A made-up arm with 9 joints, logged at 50 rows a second.
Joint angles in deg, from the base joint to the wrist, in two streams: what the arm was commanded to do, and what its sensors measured. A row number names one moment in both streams.
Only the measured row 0 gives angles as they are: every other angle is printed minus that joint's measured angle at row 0.
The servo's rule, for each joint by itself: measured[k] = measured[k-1] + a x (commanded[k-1-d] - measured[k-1]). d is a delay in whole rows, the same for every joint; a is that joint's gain. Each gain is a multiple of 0.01, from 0.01 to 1. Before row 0 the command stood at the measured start. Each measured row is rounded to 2 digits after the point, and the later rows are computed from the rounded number. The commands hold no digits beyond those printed.
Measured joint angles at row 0:
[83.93, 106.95, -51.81, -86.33, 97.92, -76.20, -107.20, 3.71, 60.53]
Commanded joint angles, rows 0 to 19:
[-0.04, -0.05, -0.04, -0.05, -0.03, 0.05, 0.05, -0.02, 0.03]
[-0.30, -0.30, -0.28, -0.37, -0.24, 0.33, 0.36, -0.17, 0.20]
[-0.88, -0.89, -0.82, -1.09, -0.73, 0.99, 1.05, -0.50, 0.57]
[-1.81, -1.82, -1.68, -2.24, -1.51, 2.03, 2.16, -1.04, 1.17]
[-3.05, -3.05, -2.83, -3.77, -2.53, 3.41, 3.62, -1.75, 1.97]
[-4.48, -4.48, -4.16, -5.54, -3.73, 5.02, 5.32, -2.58, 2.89]
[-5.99, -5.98, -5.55, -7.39, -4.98, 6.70, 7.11, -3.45, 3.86]
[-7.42, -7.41, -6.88, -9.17, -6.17, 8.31, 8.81, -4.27, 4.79]
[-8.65, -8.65, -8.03, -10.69, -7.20, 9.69, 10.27, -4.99, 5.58]
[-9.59, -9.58, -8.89, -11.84, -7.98, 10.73, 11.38, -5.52, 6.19]
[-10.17, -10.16, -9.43, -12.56, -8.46, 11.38, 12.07, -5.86, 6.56]
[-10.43, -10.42, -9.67, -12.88, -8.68, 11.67, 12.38, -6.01, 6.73]
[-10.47, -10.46, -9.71, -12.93, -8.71, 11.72, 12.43, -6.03, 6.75]
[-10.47, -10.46, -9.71, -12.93, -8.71, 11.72, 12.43, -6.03, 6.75]
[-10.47, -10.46, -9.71, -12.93, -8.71, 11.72, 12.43, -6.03, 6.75]
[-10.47, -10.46, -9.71, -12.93, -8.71, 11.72, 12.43, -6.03, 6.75]
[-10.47, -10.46, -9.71, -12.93, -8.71, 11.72, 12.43, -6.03, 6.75]
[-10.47, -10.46, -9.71, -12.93, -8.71, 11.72, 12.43, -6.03, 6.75]
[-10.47, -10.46, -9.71, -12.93, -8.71, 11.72, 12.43, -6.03, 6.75]
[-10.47, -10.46, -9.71, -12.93, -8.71, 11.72, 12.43, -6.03, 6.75]
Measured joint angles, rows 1 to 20:
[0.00, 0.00, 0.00, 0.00, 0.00, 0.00, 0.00, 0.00, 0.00]
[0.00, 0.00, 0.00, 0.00, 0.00, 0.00, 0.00, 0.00, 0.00]
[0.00, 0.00, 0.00, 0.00, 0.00, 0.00, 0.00, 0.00, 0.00]
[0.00, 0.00, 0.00, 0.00, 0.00, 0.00, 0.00, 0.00, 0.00]
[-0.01, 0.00, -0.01, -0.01, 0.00, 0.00, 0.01, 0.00, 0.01]
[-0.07, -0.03, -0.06, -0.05, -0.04, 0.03, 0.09, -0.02, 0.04]
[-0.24, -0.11, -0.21, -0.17, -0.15, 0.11, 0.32, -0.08, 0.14]
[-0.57, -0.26, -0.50, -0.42, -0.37, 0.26, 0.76, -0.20, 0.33]
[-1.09, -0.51, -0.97, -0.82, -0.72, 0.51, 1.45, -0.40, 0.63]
[-1.80, -0.87, -1.61, -1.39, -1.20, 0.87, 2.38, -0.68, 1.04]
[-2.68, -1.33, -2.40, -2.11, -1.80, 1.34, 3.52, -1.04, 1.55]
[-3.68, -1.88, -3.30, -2.96, -2.50, 1.90, 4.79, -1.46, 2.13]
[-4.72, -2.49, -4.25, -3.89, -3.25, 2.52, 6.11, -1.92, 2.75]
[-5.74, -3.13, -5.18, -4.84, -4.01, 3.18, 7.37, -2.39, 3.37]
[-6.67, -3.76, -6.03, -5.77, -4.72, 3.84, 8.50, -2.84, 3.94]
[-7.46, -4.36, -6.76, -6.62, -5.35, 4.47, 9.43, -3.25, 4.44]
[-8.09, -4.91, -7.35, -7.38, -5.89, 5.05, 10.15, -3.61, 4.86]
[-8.59, -5.41, -7.82, -8.05, -6.34, 5.58, 10.70, -3.92, 5.20]
[-8.98, -5.86, -8.20, -8.64, -6.72, 6.07, 11.12, -4.19, 5.48]
[-9.29, -6.27, -8.50, -9.15, -7.04, 6.52, 11.43, -4.43, 5.71]
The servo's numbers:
d 4
a 0.21 0.09 0.20 0.12 0.16 0.08 0.24 0.13 0.18

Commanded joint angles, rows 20 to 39:
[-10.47, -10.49, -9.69, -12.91, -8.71, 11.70, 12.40, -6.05, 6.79]
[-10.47, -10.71, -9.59, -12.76, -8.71, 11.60, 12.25, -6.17, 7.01]
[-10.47, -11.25, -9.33, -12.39, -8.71, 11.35, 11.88, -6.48, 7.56]
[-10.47, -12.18, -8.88, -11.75, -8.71, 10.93, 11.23, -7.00, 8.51]
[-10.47, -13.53, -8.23, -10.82, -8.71, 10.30, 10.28, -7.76, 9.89]
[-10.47, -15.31, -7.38, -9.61, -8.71, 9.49, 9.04, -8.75, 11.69]
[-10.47, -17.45, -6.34, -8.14, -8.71, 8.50, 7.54, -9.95, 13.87]
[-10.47, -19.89, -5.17, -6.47, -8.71, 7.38, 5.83, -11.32, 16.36]
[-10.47, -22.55, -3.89, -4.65, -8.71, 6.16, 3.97, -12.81, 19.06]
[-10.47, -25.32, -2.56, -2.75, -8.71, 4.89, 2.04, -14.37, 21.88]
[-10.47, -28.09, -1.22, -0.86, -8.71, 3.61, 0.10, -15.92, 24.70]
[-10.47, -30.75, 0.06, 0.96, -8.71, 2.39, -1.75, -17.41, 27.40]
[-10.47, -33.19, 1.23, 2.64, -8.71, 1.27, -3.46, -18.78, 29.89]
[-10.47, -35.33, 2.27, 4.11, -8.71, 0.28, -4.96, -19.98, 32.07]
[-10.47, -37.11, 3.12, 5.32, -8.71, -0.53, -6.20, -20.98, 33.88]
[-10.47, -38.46, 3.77, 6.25, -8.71, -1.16, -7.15, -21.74, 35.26]
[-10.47, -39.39, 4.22, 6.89, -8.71, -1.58, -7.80, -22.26, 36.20]
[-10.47, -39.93, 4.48, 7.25, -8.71, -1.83, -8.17, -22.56, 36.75]
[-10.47, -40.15, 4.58, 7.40, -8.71, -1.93, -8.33, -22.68, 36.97]
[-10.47, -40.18, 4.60, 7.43, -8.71, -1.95, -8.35, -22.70, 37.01]
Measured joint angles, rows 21 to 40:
[-9.54, -6.65, -8.74, -9.60, -7.31, 6.94, 11.67, -4.64, 5.90]
[-9.74, -6.99, -8.93, -10.00, -7.53, 7.32, 11.85, -4.82, 6.05]
[-9.89, -7.30, -9.09, -10.35, -7.72, 7.67, 11.99, -4.98, 6.18]
[-10.01, -7.58, -9.21, -10.66, -7.88, 7.99, 12.10, -5.12, 6.28]
[-10.11, -7.84, -9.31, -10.93, -8.01, 8.29, 12.17, -5.24, 6.37]
[-10.19, -8.10, -9.37, -11.15, -8.12, 8.55, 12.19, -5.36, 6.49]
[-10.25, -8.38, -9.36, -11.30, -8.21, 8.77, 12.12, -5.51, 6.68]
[-10.30, -8.72, -9.26, -11.35, -8.29, 8.94, 11.91, -5.70, 7.01]
[-10.34, -9.15, -9.05, -11.29, -8.36, 9.05, 11.52, -5.97, 7.53]
[-10.37, -9.70, -8.72, -11.09, -8.42, 9.09, 10.92, -6.33, 8.28]
[-10.39, -10.40, -8.24, -10.74, -8.47, 9.04, 10.11, -6.80, 9.29]
[-10.41, -11.25, -7.63, -10.23, -8.51, 8.91, 9.08, -7.39, 10.56]
[-10.42, -12.27, -6.88, -9.56, -8.54, 8.69, 7.85, -8.09, 12.09]
[-10.43, -13.44, -6.02, -8.74, -8.57, 8.39, 6.46, -8.91, 13.85]
[-10.44, -14.76, -5.06, -7.79, -8.59, 8.01, 4.93, -9.82, 15.80]
[-10.45, -16.20, -4.04, -6.74, -8.61, 7.56, 3.33, -10.81, 17.89]
[-10.45, -17.73, -2.99, -5.61, -8.63, 7.06, 1.70, -11.85, 20.05]
[-10.45, -19.31, -1.94, -4.44, -8.64, 6.52, 0.10, -12.91, 22.21]
[-10.45, -20.91, -0.93, -3.27, -8.65, 5.96, -1.41, -13.96, 24.31]
[-10.45, -22.49, 0.01, -2.13, -8.66, 5.39, -2.79, -14.97, 26.28]

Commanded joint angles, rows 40 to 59:
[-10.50, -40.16, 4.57, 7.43, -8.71, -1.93, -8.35, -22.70, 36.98]
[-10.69, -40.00, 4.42, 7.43, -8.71, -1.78, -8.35, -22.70, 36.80]
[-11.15, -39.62, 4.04, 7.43, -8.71, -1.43, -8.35, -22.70, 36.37]
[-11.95, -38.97, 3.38, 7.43, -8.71, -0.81, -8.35, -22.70, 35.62]
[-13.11, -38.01, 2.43, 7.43, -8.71, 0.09, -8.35, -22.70, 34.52]
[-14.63, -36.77, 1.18, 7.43, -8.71, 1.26, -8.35, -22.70, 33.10]
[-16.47, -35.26, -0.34, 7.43, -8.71, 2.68, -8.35, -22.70, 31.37]
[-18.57, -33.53, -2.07, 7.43, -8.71, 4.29, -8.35, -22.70, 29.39]
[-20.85, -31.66, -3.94, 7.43, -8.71, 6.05, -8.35, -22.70, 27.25]
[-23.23, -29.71, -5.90, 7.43, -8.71, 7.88, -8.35, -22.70, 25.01]
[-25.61, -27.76, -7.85, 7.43, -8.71, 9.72, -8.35, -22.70, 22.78]
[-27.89, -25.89, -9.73, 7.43, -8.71, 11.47, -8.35, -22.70, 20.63]
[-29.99, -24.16, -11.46, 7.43, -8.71, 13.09, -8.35, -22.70, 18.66]
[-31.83, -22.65, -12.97, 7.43, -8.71, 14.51, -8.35, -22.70, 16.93]
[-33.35, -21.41, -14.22, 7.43, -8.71, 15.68, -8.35, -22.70, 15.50]
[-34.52, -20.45, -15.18, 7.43, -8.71, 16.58, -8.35, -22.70, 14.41]
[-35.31, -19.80, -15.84, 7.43, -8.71, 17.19, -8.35, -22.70, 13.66]
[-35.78, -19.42, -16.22, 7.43, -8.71, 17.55, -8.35, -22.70, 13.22]
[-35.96, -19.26, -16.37, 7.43, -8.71, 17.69, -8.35, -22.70, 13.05]
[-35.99, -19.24, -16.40, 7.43, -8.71, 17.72, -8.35, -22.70, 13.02]
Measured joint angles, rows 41 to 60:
[-10.45, -24.01, 0.85, -1.05, -8.67, 4.83, -3.99, -15.92, 28.07]
[-10.45, -25.44, 1.58, -0.05, -8.68, 4.30, -4.99, -16.78, 29.63]
[-10.45, -26.76, 2.18, 0.84, -8.68, 3.80, -5.79, -17.55, 30.95]
[-10.45, -27.97, 2.66, 1.63, -8.68, 3.34, -6.40, -18.22, 32.04]
[-10.46, -29.07, 3.04, 2.33, -8.68, 2.92, -6.87, -18.80, 32.93]
[-10.51, -30.05, 3.32, 2.94, -8.68, 2.54, -7.23, -19.31, 33.63]
[-10.64, -30.91, 3.46, 3.48, -8.68, 2.22, -7.50, -19.75, 34.12]
[-10.92, -31.64, 3.44, 3.95, -8.68, 1.98, -7.70, -20.13, 34.39]
[-11.38, -32.21, 3.24, 4.37, -8.68, 1.83, -7.86, -20.46, 34.41]
[-12.06, -32.62, 2.83, 4.74, -8.68, 1.78, -7.98, -20.75, 34.17]
[-12.99, -32.86, 2.20, 5.06, -8.68, 1.85, -8.07, -21.00, 33.67]
[-14.16, -32.92, 1.35, 5.34, -8.68, 2.05, -8.14, -21.22, 32.90]
[-15.56, -32.81, 0.29, 5.59, -8.68, 2.37, -8.19, -21.41, 31.88]
[-17.17, -32.53, -0.95, 5.81, -8.68, 2.81, -8.23, -21.58, 30.64]
[-18.94, -32.10, -2.33, 6.00, -8.68, 3.36, -8.26, -21.73, 29.23]
[-20.82, -31.54, -3.81, 6.17, -8.68, 4.01, -8.28, -21.86, 27.68]
[-22.75, -30.88, -5.34, 6.32, -8.68, 4.74, -8.30, -21.97, 26.06]
[-24.66, -30.14, -6.87, 6.45, -8.68, 5.52, -8.31, -22.06, 24.42]
[-26.48, -29.35, -8.34, 6.57, -8.68, 6.33, -8.32, -22.14, 22.81]
[-28.17, -28.55, -9.71, 6.67, -8.68, 7.15, -8.33, -22.21, 21.30]

